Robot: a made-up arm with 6 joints.
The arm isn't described. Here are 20 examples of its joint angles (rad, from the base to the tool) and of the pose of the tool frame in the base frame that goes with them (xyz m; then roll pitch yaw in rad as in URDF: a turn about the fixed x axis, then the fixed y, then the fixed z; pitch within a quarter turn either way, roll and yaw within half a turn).
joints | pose
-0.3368 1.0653 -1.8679 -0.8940 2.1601 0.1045 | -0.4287 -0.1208 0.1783 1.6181 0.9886 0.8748
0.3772 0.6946 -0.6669 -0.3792 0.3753 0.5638 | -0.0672 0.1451 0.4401 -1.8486 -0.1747 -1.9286
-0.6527 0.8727 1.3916 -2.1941 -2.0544 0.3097 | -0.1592 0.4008 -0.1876 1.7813 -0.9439 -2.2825
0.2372 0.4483 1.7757 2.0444 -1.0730 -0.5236 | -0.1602 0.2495 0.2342 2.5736 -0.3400 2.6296
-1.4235 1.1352 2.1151 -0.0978 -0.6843 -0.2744 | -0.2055 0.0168 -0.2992 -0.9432 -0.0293 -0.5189
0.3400 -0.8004 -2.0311 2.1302 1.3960 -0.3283 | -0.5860 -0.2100 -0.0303 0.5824 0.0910 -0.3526
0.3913 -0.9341 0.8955 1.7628 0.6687 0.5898 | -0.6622 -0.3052 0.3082 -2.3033 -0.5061 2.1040
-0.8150 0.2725 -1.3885 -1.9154 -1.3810 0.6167 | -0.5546 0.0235 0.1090 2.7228 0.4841 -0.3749
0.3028 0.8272 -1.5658 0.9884 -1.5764 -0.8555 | -0.3333 0.1078 0.0817 -0.6059 -0.7269 1.5027
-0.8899 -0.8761 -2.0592 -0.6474 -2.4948 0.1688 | -0.2270 -0.3283 0.2312 2.9973 0.2285 2.1271
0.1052 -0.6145 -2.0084 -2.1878 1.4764 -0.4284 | -0.2145 -0.0941 0.0258 1.6904 -0.0023 -1.9613
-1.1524 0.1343 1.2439 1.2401 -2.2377 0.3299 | -0.5585 0.2383 -0.2133 -2.3652 0.1068 -1.3800
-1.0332 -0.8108 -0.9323 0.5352 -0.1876 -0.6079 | -0.5374 -0.1219 0.3559 2.5139 -0.9769 1.5652
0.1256 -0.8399 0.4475 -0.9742 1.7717 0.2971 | -0.5103 0.2143 0.4646 -1.4851 -0.2031 -1.3075
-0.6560 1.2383 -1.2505 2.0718 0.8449 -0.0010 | -0.3554 0.1227 -0.1767 1.4629 -0.7688 -2.9305
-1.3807 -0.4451 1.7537 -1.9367 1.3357 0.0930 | -0.5143 -0.0054 -0.2419 1.0169 -0.1768 -2.6133
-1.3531 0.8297 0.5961 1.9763 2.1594 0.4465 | -0.6808 0.2651 -0.2642 -2.8925 0.2390 0.1569
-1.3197 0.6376 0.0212 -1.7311 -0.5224 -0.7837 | -0.3858 0.2252 -0.1812 -0.5198 -0.9169 0.9696
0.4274 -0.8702 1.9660 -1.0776 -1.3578 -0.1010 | -0.6430 -0.0301 0.1730 -0.0741 0.1812 0.5729
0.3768 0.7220 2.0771 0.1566 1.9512 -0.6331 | -0.0954 0.4154 -0.0386 1.7526 -1.0287 -0.1477
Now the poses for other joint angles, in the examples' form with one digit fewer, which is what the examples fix.
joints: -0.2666 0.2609 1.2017 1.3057 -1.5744 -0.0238
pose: -0.342 0.320 0.160 2.918 0.787 -2.940
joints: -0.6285 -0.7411 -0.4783 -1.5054 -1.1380 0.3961
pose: -0.548 -0.069 0.308 1.896 0.347 0.413
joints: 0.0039 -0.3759 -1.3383 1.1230 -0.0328 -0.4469
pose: -0.559 -0.125 0.213 -0.931 -0.507 -1.585
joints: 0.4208 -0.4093 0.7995 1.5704 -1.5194 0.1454
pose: -0.372 0.067 0.410 1.804 0.319 3.056
